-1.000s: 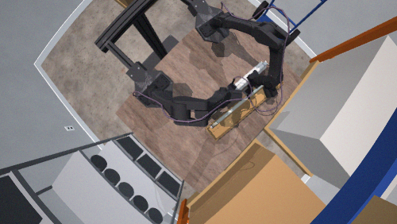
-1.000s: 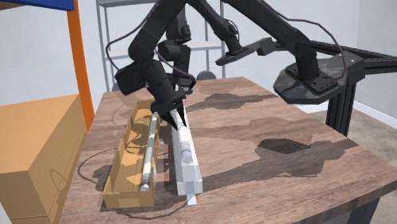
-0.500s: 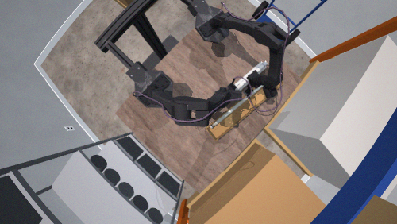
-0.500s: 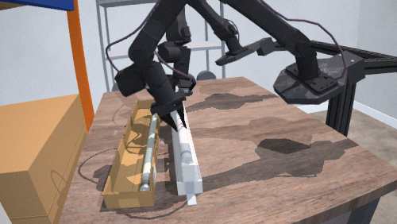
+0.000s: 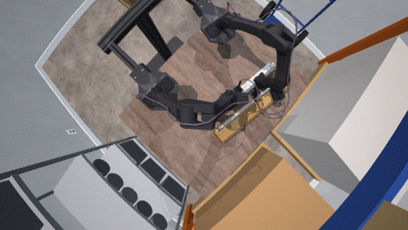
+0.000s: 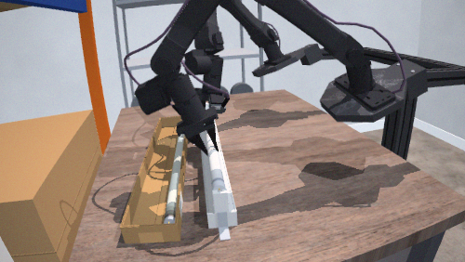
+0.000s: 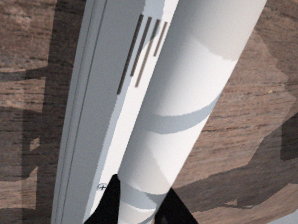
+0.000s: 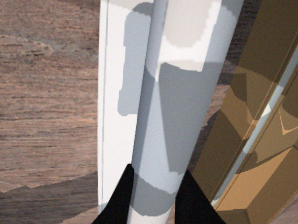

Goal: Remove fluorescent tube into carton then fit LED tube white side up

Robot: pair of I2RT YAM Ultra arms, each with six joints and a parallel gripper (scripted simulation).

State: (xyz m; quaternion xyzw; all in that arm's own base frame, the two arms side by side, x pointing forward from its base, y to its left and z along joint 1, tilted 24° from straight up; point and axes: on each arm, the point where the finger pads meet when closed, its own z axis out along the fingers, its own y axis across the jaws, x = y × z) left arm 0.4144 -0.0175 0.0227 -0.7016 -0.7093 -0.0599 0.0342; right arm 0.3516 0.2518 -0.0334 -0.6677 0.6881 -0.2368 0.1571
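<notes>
Right now my right hand is 120 mm to the right of the LED tube, 20 mm short of it and 10 mm above it. The rest, counted from my right hand: old fluorescent tube 120 mm ahead, 110 mm to the left, 70 mm below; carton 150 mm ahead, 110 mm to the left, 70 mm below; grey light fixture 120 mm to the left, 30 mm below, 20 mm ahead.
Right now my left hand is 2 cm past the LED tube, 12 cm to the left of it and 1 cm above it. Also, from my left hand: old fluorescent tube (8 cm ahead, 12 cm to the right, 7 cm below); then carton (11 cm ahead, 13 cm to the right, 6 cm below); then grey light fixture (2 cm behind, 12 cm to the right, 3 cm below).
</notes>
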